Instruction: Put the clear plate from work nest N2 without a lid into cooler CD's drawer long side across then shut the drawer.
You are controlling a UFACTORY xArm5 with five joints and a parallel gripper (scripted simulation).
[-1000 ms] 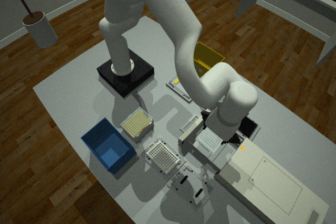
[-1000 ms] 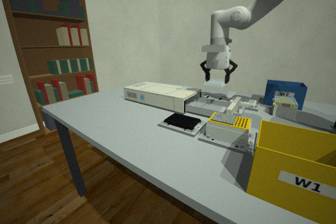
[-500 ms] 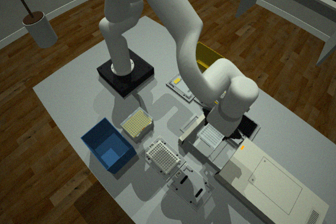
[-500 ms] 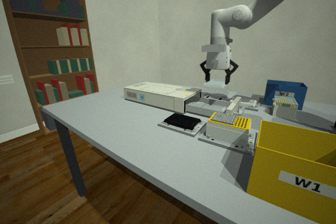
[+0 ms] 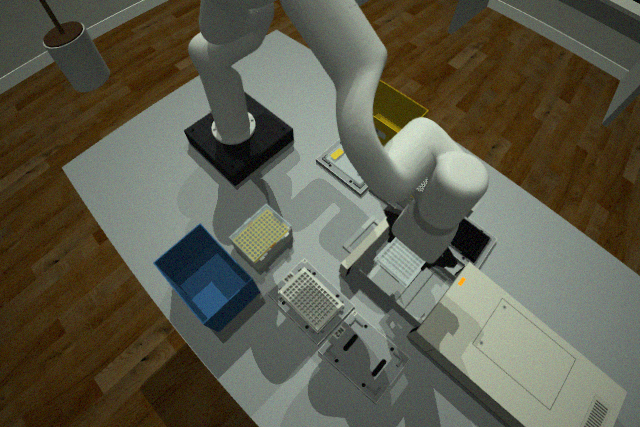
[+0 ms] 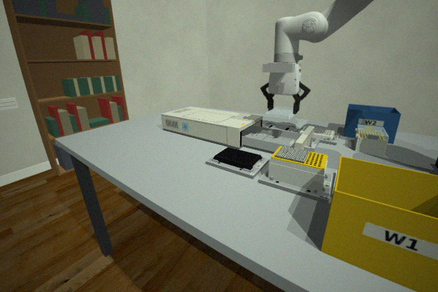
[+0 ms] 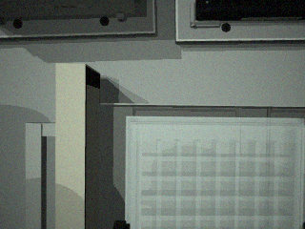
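My gripper is now 4 cm short of the drawer and 11 cm above it. Round my hand: tip box 11 cm behind, 19 cm to the left, 9 cm below; cooler CD 19 cm ahead, 1 cm to the right, 11 cm below; clear plate 1 cm below.
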